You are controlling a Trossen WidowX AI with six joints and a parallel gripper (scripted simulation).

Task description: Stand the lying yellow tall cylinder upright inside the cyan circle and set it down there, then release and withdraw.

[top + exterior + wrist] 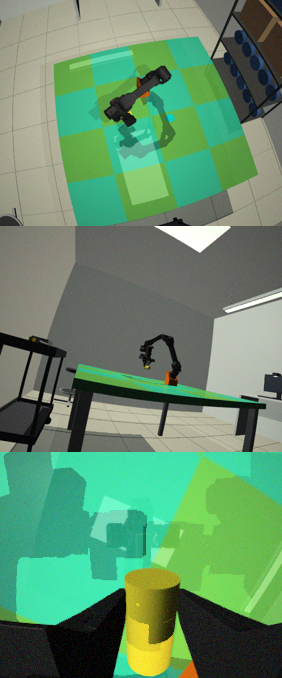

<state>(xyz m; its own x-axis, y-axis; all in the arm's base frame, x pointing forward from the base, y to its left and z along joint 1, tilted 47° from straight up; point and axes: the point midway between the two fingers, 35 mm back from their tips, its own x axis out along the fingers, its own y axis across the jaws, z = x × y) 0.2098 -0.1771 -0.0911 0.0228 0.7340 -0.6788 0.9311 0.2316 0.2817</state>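
Right now the cyan circle is 310 mm to the left of my gripper tip, 120 mm below it and 40 mm ahead of it. Also, from my gripper tip: yellow cylinder (20 mm to the left, 10 mm behind).
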